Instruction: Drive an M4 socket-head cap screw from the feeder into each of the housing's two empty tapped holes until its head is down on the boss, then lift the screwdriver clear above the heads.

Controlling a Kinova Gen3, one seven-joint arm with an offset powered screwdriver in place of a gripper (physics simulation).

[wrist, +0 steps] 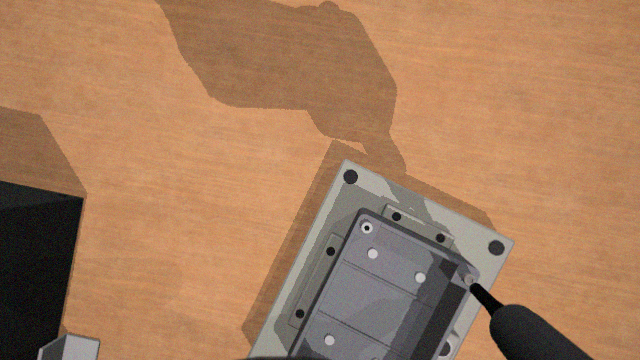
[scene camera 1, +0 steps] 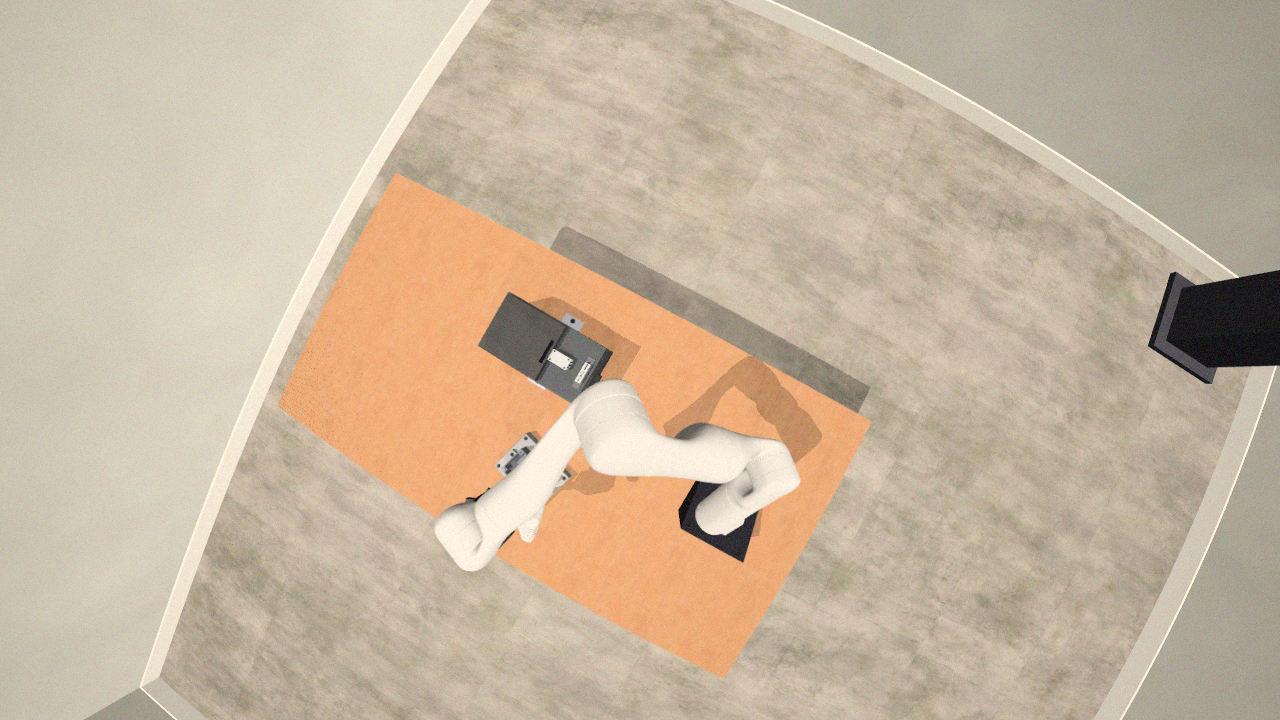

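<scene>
The grey housing [wrist: 370,285] sits on a light grey fixture plate [wrist: 450,214] [scene camera 1: 528,440]; in the scene view the arm partly covers them. My screwdriver [wrist: 472,285] comes in from the lower right of the wrist view, its thin black bit's tip at the right corner boss [wrist: 468,278]. A small greyish round part shows at the tip; whether it is a screw head, and how deep it sits, I cannot tell. The other corner boss [wrist: 366,227] shows a pale ring with a dark centre. The dark feeder [scene camera 1: 523,331] [wrist: 35,260] stands apart from the fixture. The bit is hidden in the scene view.
The white arm [scene camera 1: 528,474] reaches over the fixture from its black base [scene camera 1: 729,544] on the orange table [scene camera 1: 384,295]. A light metal block [wrist: 80,349] sits beside the feeder. A black post [scene camera 1: 1230,317] stands on the floor at the far right.
</scene>
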